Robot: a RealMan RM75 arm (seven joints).
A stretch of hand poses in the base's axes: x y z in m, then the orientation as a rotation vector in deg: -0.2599, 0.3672, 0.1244, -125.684, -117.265, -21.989; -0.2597, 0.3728, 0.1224, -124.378, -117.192, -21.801; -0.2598, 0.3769, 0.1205, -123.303, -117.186, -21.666; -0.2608, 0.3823, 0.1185, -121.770, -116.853, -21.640; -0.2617, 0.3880, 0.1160, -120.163, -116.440, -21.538; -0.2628, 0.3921, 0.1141, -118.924, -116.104, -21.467; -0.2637, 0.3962, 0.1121, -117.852, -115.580, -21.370; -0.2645, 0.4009, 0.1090, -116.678, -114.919, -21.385; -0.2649, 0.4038, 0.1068, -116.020, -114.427, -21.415; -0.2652, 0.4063, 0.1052, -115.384, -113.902, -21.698; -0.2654, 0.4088, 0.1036, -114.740, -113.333, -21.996; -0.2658, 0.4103, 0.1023, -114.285, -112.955, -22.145; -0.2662, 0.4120, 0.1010, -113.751, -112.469, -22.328; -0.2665, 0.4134, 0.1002, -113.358, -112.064, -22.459; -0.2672, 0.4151, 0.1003, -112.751, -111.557, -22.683; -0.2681, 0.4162, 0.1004, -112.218, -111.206, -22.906; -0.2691, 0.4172, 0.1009, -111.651, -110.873, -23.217; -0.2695, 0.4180, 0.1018, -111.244, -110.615, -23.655; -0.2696, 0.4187, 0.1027, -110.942, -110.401, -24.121; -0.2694, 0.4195, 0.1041, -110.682, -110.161, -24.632; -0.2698, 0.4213, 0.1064, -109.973, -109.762, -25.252; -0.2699, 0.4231, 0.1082, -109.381, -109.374, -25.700; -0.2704, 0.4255, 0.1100, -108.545, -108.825, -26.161
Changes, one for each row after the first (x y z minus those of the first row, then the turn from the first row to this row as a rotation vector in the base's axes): 0.0002, 0.0056, -0.0020, 0.682, 0.646, 0.682; 0.0001, 0.0097, -0.0039, 1.218, 1.138, 1.268; -0.0009, 0.0151, -0.0059, 2.222, 1.898, 1.971; -0.0018, 0.0208, -0.0084, 3.280, 2.764, 2.695; -0.0029, 0.0249, -0.0103, 4.108, 3.433, 3.251; -0.0038, 0.0290, -0.0123, 4.942, 4.144, 3.644; -0.0046, 0.0337, -0.0154, 5.950, 4.894, 4.035; -0.0050, 0.0366, -0.0176, 6.593, 5.361, 4.205; -0.0053, 0.0391, -0.0192, 7.339, 5.686, 4.335; -0.0055, 0.0416, -0.0208, 8.121, 6.024, 4.450; -0.0059, 0.0431, -0.0221, 8.637, 6.287, 4.545; -0.0063, 0.0448, -0.0234, 9.271, 6.609, 4.639; -0.0066, 0.0462, -0.0242, 9.763, 6.871, 4.689; -0.0073, 0.0479, -0.0241, 10.465, 7.204, 4.813; -0.0082, 0.0490, -0.0240, 11.036, 7.433, 4.959; -0.0092, 0.0500, -0.0235, 11.650, 7.610, 5.128; -0.0096, 0.0508, -0.0226, 12.182, 7.614, 5.228; -0.0097, 0.0515, -0.0217, 12.643, 7.541, 5.284; -0.0095, 0.0523, -0.0203, 13.113, 7.436, 5.302; -0.0099, 0.0541, -0.0180, 13.957, 7.495, 5.506; -0.0100, 0.0559, -0.0162, 14.668, 7.612, 5.658; -0.0105, 0.0583, -0.0144, 15.609, 7.879, 5.884
